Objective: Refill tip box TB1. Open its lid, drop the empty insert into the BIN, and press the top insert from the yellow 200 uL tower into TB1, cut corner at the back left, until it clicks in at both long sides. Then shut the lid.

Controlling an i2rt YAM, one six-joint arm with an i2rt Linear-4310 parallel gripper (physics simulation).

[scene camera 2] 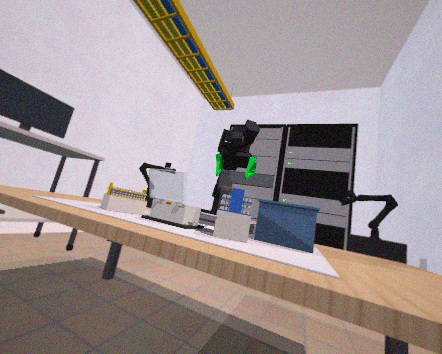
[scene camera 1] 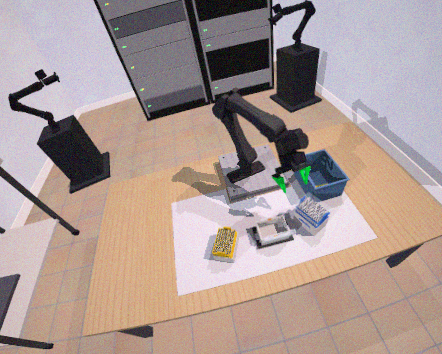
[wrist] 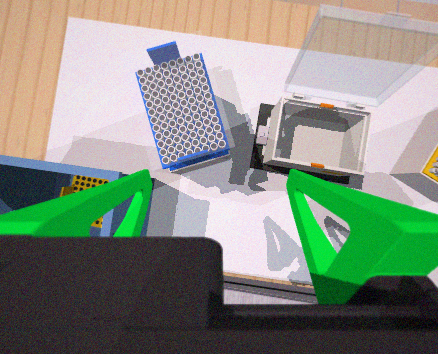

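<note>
My gripper (scene camera 1: 295,182) (scene camera 2: 235,166) (wrist: 219,177) is open and empty, high above the mat between the bin and the tip box. Tip box TB1 (scene camera 2: 172,212) (wrist: 273,159) stands with its clear lid (scene camera 2: 167,185) (wrist: 345,60) open; its inside is hollow, with no insert in it. The blue bin (scene camera 1: 341,187) (scene camera 2: 285,227) (wrist: 107,172) holds a yellow perforated insert (wrist: 90,184). The yellow tower (scene camera 1: 225,242) (scene camera 2: 125,201) stands on the mat left of TB1 in scene camera 1; part of it shows at the right edge in the wrist view (wrist: 431,162).
A blue tip tower (scene camera 1: 312,212) (scene camera 2: 233,225) (wrist: 182,110) stands between TB1 and the bin. The white mat (scene camera 1: 200,280) lies on the wooden table (scene camera 1: 135,250). The arm's base plate (scene camera 1: 225,165) is behind the mat. Server racks and two other arms stand beyond the table.
</note>
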